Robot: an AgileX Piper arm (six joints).
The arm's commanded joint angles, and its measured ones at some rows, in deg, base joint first. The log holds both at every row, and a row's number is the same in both.
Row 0, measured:
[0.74, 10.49, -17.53, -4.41, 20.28, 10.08]
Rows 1 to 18, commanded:
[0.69, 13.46, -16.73, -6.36, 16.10, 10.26]
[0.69, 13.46, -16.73, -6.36, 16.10, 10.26]
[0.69, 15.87, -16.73, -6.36, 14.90, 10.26]
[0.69, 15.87, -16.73, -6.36, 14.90, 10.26]
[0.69, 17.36, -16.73, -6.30, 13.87, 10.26]
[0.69, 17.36, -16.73, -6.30, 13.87, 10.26]
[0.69, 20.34, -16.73, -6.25, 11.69, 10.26]
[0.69, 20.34, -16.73, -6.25, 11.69, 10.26]
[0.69, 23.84, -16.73, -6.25, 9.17, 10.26]
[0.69, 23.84, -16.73, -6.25, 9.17, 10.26]
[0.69, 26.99, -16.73, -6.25, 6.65, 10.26]
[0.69, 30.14, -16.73, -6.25, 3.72, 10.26]
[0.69, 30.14, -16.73, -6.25, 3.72, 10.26]
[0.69, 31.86, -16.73, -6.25, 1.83, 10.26]
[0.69, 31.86, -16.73, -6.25, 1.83, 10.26]
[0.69, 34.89, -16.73, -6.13, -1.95, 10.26]
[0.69, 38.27, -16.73, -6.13, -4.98, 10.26]
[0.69, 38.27, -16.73, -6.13, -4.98, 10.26]
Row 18, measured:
[0.74, 34.78, -16.84, -5.84, 0.00, 10.26]
